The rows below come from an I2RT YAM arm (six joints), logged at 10 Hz.
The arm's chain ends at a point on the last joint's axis. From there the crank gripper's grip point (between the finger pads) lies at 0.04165 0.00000 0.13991 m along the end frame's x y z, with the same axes.
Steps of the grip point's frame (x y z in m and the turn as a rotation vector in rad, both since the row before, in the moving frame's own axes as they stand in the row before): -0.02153 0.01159 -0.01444 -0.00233 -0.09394 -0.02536; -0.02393 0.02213 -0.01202 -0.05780 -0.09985 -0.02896; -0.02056 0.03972 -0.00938 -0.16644 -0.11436 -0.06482; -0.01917 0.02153 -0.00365 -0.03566 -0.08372 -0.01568
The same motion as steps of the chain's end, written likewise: -0.00821 0.01215 -0.01773 -0.00233 -0.09394 -0.02536; -0.00989 0.01494 -0.01527 -0.05780 -0.09985 -0.02896; -0.00507 0.01838 -0.01149 -0.16644 -0.11436 -0.06482; -0.00736 0.01705 -0.00656 -0.03566 -0.08372 -0.01568
